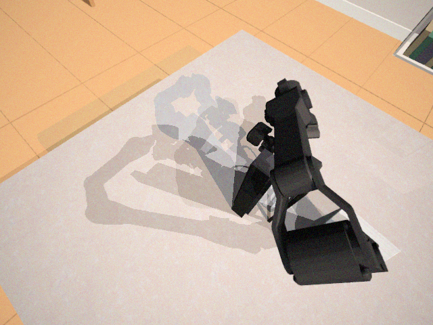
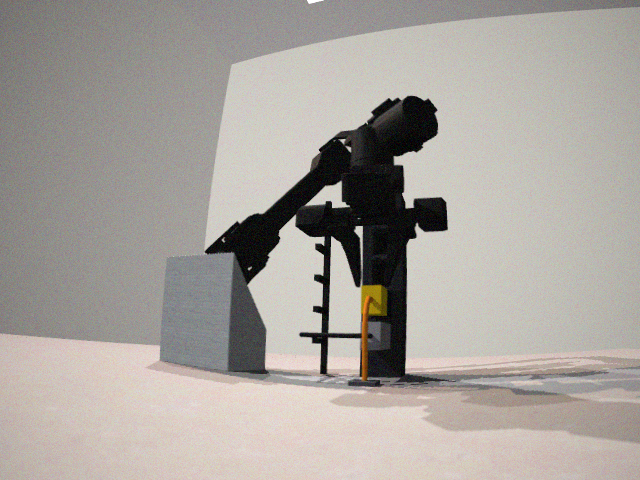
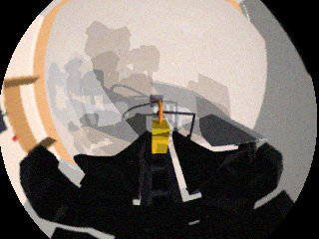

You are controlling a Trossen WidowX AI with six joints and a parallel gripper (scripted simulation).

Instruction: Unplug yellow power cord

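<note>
My gripper tip is 30 mm to the right of the yellow plug, 10 mm past it and 10 mm above it. From my gripper tip the other things lie so: thin black ladder-like frame (100 mm behind, 80 mm to the left, 20 mm above).
</note>
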